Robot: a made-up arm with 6 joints.
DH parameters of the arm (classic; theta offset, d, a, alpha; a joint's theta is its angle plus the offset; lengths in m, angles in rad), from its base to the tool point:
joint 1: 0 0.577 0 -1.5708
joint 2: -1.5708 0 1.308 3.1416
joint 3: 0 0 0 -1.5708
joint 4: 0 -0.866 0 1.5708
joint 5: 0 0.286 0 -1.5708
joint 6: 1.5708 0 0 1.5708
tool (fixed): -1.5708 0 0 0
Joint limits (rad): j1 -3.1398..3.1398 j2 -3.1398..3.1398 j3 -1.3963..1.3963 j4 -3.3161..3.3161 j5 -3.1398..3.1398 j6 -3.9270..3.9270
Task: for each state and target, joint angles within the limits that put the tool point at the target. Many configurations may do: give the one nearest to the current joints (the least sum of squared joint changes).
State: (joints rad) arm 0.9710 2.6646 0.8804 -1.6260 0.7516 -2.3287
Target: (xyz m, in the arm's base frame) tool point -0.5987 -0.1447 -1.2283
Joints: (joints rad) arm 0.3807 3.0309 0.7841 -1.8840 0.7516 -2.3287
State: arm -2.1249 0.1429 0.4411 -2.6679 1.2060 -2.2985
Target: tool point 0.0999 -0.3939 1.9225
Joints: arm -1.9566 -0.4245 -0.0726 -2.5715 1.2060 -2.2985
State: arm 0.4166 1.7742 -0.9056 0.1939 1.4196 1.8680
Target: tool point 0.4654 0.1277 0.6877
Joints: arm 0.8022 1.2955 -1.3963 -0.5366 1.4196 1.8680
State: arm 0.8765 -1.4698 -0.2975 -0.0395 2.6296 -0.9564
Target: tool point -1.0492 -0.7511 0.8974
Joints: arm 0.3981 -1.9989 -0.3311 -0.0545 2.6296 -0.9564
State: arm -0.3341 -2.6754 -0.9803 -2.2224 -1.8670 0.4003
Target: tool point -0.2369 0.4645 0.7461
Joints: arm -0.7832 -1.7754 -1.0039 -2.1732 -1.8670 0.4003
